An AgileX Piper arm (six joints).
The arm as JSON. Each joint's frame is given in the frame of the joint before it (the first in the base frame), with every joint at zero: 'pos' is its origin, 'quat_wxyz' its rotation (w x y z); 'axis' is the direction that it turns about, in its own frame. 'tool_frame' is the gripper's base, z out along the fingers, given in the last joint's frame.
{
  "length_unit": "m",
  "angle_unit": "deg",
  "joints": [
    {
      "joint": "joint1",
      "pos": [
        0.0,
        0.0,
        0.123
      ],
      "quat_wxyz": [
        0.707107,
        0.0,
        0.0,
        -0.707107
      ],
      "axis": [
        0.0,
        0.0,
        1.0
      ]
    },
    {
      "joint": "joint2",
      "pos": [
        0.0,
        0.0,
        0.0
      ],
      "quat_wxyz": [
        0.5,
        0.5,
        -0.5,
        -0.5
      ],
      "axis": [
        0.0,
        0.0,
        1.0
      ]
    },
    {
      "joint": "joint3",
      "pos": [
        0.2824,
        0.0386,
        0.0
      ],
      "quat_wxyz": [
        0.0,
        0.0,
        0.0,
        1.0
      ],
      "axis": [
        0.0,
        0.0,
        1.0
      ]
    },
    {
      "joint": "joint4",
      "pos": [
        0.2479,
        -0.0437,
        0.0
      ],
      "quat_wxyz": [
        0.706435,
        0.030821,
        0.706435,
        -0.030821
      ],
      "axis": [
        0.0,
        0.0,
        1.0
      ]
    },
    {
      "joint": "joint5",
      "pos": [
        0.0,
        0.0,
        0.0
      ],
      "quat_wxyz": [
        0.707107,
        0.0,
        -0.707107,
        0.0
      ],
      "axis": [
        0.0,
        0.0,
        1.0
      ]
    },
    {
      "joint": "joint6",
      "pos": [
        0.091,
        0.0,
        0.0
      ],
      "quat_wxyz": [
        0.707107,
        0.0,
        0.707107,
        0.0
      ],
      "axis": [
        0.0,
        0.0,
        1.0
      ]
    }
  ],
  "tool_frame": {
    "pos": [
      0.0,
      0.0,
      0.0
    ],
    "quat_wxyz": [
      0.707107,
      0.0,
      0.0,
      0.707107
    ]
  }
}
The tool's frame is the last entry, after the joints.
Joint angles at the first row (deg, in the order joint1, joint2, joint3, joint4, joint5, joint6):
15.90 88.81 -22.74 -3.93 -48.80 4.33
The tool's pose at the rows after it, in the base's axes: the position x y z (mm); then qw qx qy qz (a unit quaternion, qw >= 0):
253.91 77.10 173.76 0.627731 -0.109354 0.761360 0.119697
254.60 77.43 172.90 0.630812 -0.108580 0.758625 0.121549
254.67 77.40 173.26 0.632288 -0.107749 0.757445 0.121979
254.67 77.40 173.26 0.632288 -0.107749 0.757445 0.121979
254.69 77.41 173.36 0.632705 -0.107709 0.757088 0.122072
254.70 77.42 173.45 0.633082 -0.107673 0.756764 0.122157
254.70 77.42 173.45 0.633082 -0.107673 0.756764 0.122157
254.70 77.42 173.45 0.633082 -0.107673 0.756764 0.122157
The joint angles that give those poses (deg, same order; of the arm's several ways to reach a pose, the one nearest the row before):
15.83 91.05 -22.74 -3.87 -52.81 4.39
15.83 91.59 -22.74 -3.93 -53.85 4.52
15.83 91.59 -22.74 -3.87 -54.07 4.55
15.83 91.59 -22.74 -3.87 -54.07 4.55
15.83 91.59 -22.74 -3.87 -54.14 4.55
15.84 91.59 -22.74 -3.87 -54.20 4.55
15.84 91.59 -22.74 -3.87 -54.20 4.55
15.84 91.59 -22.74 -3.87 -54.20 4.55

